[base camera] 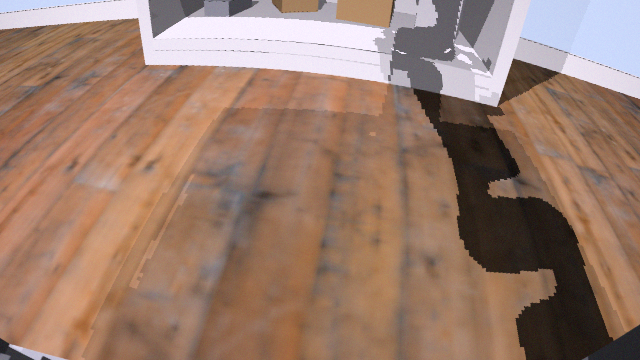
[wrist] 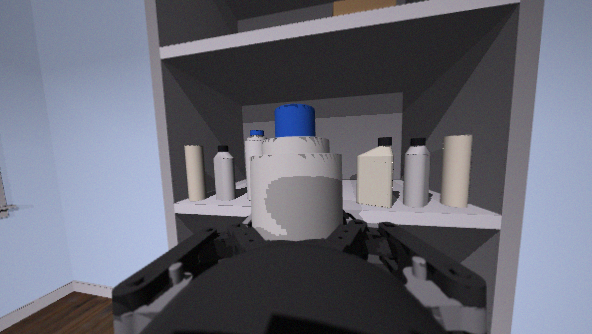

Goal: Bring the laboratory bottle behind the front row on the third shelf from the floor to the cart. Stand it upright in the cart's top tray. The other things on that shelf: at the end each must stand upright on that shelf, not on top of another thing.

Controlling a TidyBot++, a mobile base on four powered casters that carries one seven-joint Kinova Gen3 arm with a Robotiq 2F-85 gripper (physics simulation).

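Places are measured from the arm's base along level axes (x ahead, y left, z up), in centimetres.
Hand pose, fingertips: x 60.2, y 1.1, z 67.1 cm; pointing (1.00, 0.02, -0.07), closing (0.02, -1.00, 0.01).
Each offset is from my fingertips to the top centre of the thing. "spot": to the spot under its first point.
My gripper (wrist: pixel 297 218) is shut on a white laboratory bottle {dz +10.3, dx -2.5, dy +0.0 cm} (wrist: pixel 297 195) with a blue cap, held upright in front of the shelf unit. Behind it, on the shelf (wrist: pixel 440 218), several things stand upright: a cream cylinder {dz +10.1, dx +34.7, dy +34.4 cm} (wrist: pixel 195 173) and a grey bottle {dz +9.9, dx +35.2, dy +25.1 cm} (wrist: pixel 224 176) with a black cap at the left, a white bottle {dz +14.3, dx +35.2, dy +13.6 cm} (wrist: pixel 254 148) with a blue cap partly hidden by the held bottle, and a cream angular bottle {dz +10.3, dx +27.7, dy -20.6 cm} (wrist: pixel 375 179), a grey bottle {dz +9.9, dx +26.8, dy -31.2 cm} (wrist: pixel 416 175) and a tall cream cylinder {dz +10.1, dx +25.9, dy -40.4 cm} (wrist: pixel 457 171) at the right. The cart does not show in either view.
The white shelf unit (base camera: pixel 270 59) (wrist: pixel 526 150) stands ahead, apart from the base. Its lowest shelf holds a grey box {spot: dz -96.2, dx +47.9, dy +25.8 cm} (base camera: pixel 218 7) and two brown boxes {spot: dz -96.9, dx +52.4, dy +2.9 cm} (base camera: pixel 298 5) {spot: dz -95.7, dx +45.1, dy -15.5 cm} (base camera: pixel 364 12). The shelf above in the wrist view bears a brown box {dz +48.0, dx +42.7, dy -19.7 cm} (wrist: pixel 364 7). Blue walls stand on both sides.
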